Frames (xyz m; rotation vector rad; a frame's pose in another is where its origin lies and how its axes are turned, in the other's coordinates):
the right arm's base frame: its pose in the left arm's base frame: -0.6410 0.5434 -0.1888 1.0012 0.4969 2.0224
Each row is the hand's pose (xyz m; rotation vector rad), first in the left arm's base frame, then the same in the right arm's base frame.
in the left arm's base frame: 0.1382 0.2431 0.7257 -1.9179 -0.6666 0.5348
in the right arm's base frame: -0.0860 0.3779 1.1762 -2.4389 1.6017 -1.1120
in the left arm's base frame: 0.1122 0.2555 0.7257 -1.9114 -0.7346 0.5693
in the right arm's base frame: -0.0667 0.3833 1.1555 -2.4861 1.5716 -1.0284
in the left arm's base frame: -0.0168 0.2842 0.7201 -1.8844 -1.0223 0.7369
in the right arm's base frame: 0.0001 0.4258 1.0496 -2.6453 1.4557 -0.6375
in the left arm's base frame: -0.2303 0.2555 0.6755 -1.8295 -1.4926 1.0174
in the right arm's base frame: 0.0327 0.5193 0.8531 -2.7865 1.2801 0.0441
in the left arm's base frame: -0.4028 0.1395 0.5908 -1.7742 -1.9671 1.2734
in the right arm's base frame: -0.0386 0.6194 0.6652 -2.7988 1.1289 0.7425
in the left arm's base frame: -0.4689 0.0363 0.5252 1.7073 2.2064 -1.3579
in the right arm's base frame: -0.1289 0.6717 0.5734 2.7059 -1.0294 -1.1379
